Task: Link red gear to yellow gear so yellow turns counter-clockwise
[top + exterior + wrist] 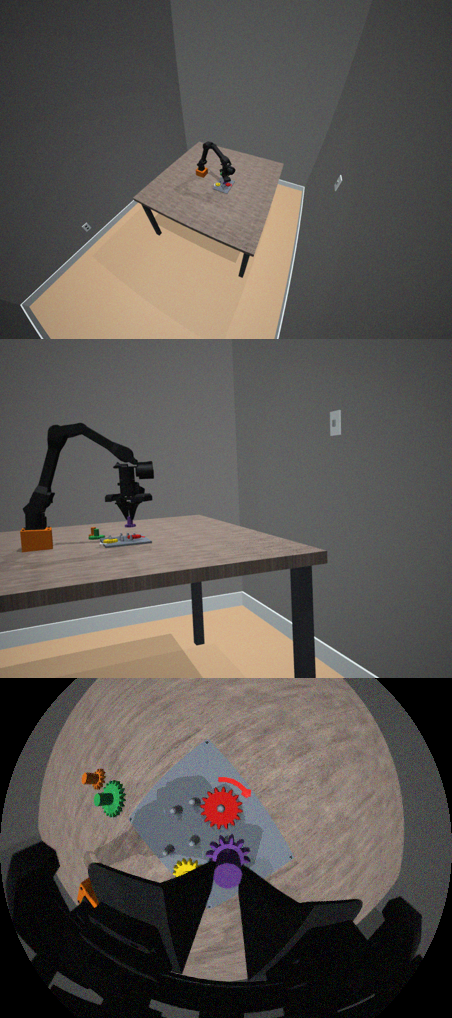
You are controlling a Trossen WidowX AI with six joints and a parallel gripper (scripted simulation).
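Now: gripper tip 7 cm above the red gear, 4 cm to the right of it and 2 cm short of it. The rest, counted from my gripper tip: green gear: 18 cm to the left, 13 cm behind, 7 cm below; purple gear: 1 cm below; yellow gear: 8 cm behind, 7 cm below, 1 cm to the right.
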